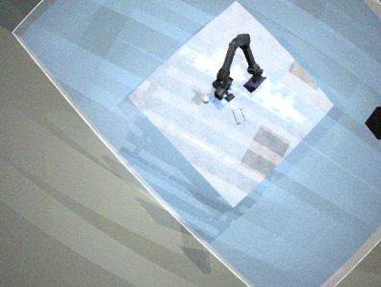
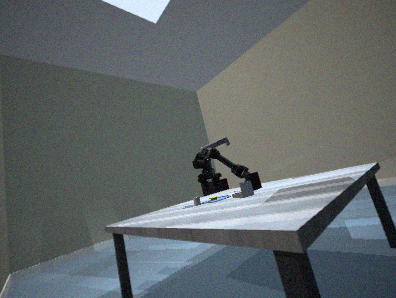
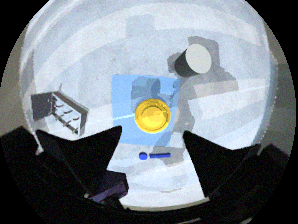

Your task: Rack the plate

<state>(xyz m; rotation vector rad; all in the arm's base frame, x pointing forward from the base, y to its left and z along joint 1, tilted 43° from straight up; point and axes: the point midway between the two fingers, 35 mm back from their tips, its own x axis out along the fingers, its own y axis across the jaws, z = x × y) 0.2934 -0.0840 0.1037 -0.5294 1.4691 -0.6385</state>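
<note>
The plate lies 50 mm below my gripper tip. The rest, counted from my gripper tip: dish rack: 230 mm to the left, 40 mm below; then white object: 100 mm ahead, 60 mm to the right, 40 mm below.
</note>
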